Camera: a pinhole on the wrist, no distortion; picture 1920 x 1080 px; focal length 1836.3 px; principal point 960.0 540.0 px. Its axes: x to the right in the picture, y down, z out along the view. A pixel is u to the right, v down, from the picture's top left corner.
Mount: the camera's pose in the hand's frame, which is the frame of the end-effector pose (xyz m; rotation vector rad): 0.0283 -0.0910 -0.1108 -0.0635 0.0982 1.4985
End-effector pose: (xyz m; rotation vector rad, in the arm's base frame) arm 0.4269 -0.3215 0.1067 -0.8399 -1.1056 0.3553
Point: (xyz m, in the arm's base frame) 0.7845 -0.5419 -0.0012
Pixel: behind the camera
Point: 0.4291 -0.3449 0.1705
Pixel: 1228 630
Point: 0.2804 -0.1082 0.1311
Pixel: 1781 336
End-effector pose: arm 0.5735 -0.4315 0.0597 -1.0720 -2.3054 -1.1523
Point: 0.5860 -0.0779 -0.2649
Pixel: 954 777
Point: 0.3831 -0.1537 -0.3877
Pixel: 172 650
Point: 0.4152 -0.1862 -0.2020
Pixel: 479 405
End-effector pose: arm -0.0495 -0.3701 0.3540 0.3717 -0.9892 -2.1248
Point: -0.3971 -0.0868 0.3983
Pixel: 71 522
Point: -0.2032 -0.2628 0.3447
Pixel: 459 580
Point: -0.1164 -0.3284 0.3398
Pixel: 1084 761
